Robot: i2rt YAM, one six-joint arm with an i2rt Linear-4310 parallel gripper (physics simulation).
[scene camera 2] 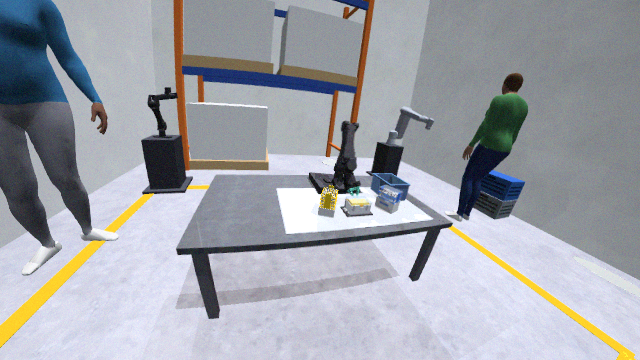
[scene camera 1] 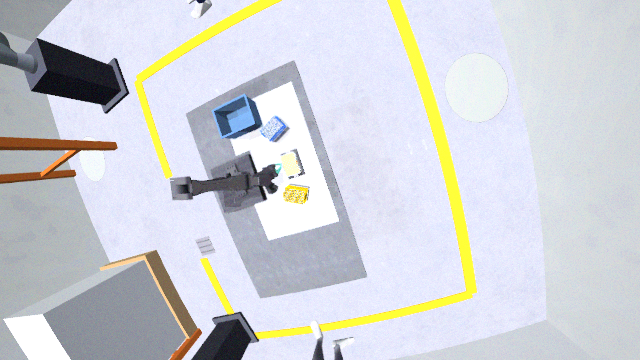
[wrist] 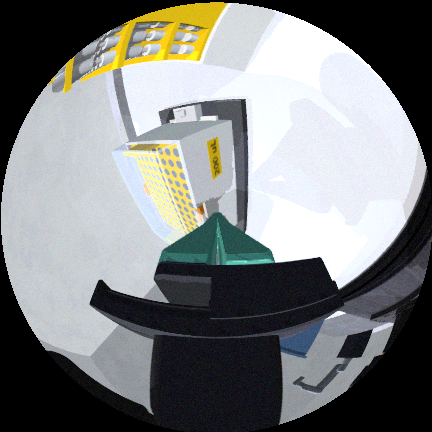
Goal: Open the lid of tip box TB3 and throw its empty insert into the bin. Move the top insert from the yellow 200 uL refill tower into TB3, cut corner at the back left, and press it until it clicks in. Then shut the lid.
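Observation:
Tip box TB3 (scene camera 1: 291, 164) (scene camera 2: 358, 206) (wrist: 205, 165) sits in a dark holder at the middle of the white mat. Its clear lid looks down over a yellow insert (wrist: 167, 182) whose holes look empty. A "200 uL" label is on the box side in the wrist view. My gripper (scene camera 1: 279, 169) (scene camera 2: 355, 190) (wrist: 216, 218) has green fingertips, pressed together and empty. They are beside the box on the robot-base side, close to its edge; contact cannot be told. The yellow refill tower (scene camera 1: 296, 194) (scene camera 2: 328, 200) (wrist: 145, 42) stands beside the box, with stacked inserts.
The open blue bin (scene camera 1: 254, 115) (scene camera 2: 404, 190) stands at the other side of the robot base. A blue refill tower (scene camera 1: 273, 128) (scene camera 2: 388, 199) stands between the bin and the box. The white mat (scene camera 1: 317, 212) (scene camera 2: 300, 220) lies on the grey table (scene camera 1: 315, 265) (scene camera 2: 225, 220).

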